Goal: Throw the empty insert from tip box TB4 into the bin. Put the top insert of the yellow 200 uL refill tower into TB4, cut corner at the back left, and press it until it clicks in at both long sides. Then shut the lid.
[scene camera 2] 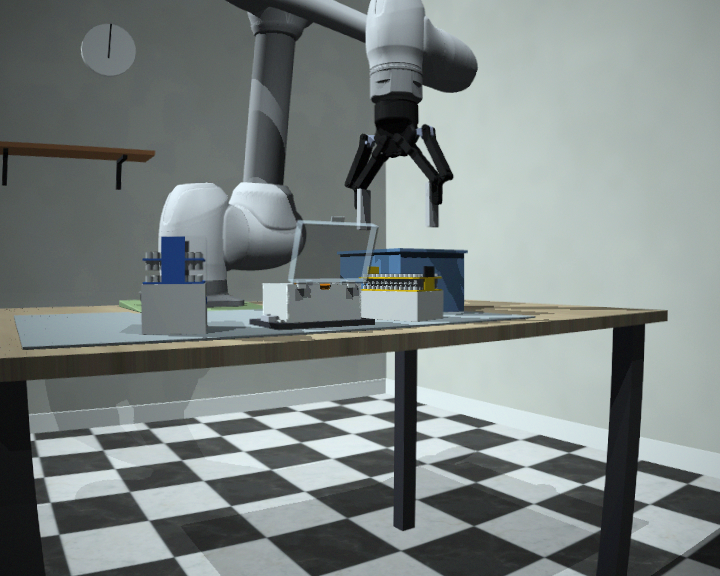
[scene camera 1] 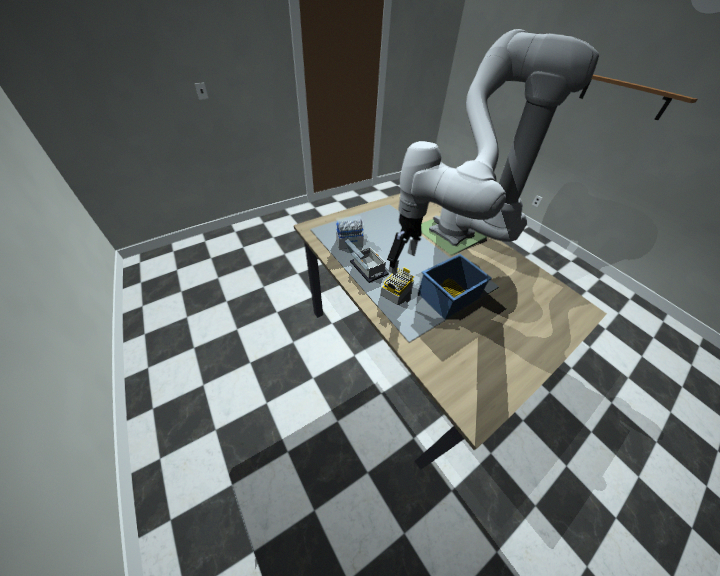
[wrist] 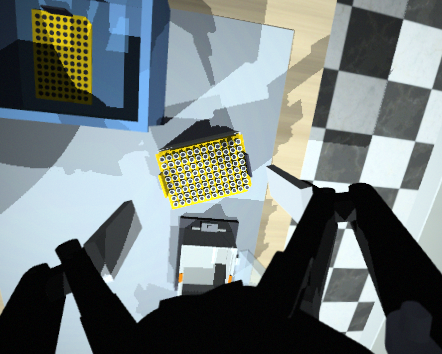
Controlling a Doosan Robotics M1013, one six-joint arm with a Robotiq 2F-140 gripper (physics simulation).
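My gripper (scene camera 1: 403, 257) (scene camera 2: 398, 227) (wrist: 203, 197) is open and empty, pointing down above the yellow refill tower (scene camera 1: 398, 287) (scene camera 2: 401, 304) (wrist: 204, 172). In the wrist view the tower lies between and beyond the fingertips, turned at an angle; its top insert is full of tips. White tip box TB4 (scene camera 1: 370, 264) (scene camera 2: 312, 300) stands in a black holder (scene camera 2: 312, 324) beside the tower. Its clear lid (scene camera 2: 333, 249) stands open, and its inside, partly hidden in the wrist view, shows no insert. A yellow empty insert (scene camera 1: 452, 288) (wrist: 62, 55) lies in the blue bin (scene camera 1: 434, 294) (scene camera 2: 420, 264) (wrist: 157, 75).
A blue refill tower (scene camera 1: 350, 230) (scene camera 2: 174, 306) stands on the other side of the tip box. The grey mat (scene camera 1: 411, 327) (scene camera 2: 78, 331) (wrist: 235, 55) lies under these things on the wooden table (scene camera 1: 444, 384). The bin's walls rise close to the yellow tower.
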